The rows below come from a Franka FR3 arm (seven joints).
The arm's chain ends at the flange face. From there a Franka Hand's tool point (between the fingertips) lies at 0.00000 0.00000 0.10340 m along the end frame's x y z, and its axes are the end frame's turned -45 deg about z.
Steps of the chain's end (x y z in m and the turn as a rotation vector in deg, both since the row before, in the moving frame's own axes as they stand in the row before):
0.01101 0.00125 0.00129 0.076 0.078 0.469
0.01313 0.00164 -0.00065 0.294 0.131 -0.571
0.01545 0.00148 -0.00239 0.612 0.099 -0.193
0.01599 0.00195 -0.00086 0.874 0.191 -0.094
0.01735 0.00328 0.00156 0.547 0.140 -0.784
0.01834 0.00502 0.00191 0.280 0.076 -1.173
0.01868 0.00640 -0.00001 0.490 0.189 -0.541
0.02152 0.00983 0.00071 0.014 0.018 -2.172
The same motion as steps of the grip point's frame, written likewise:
0.00710 0.00867 0.00129 -0.001 0.109 0.469
0.00867 0.01023 -0.00065 0.115 0.301 -0.571
0.01078 0.01132 -0.00240 0.363 0.503 -0.193
0.01129 0.01181 -0.00087 0.483 0.753 -0.094
0.01082 0.01406 0.00155 0.288 0.486 -0.784
0.00987 0.01625 0.00191 0.144 0.252 -1.173
0.00955 0.01735 -0.00001 0.213 0.480 -0.541
0.00831 0.02217 0.00071 -0.003 0.023 -2.172

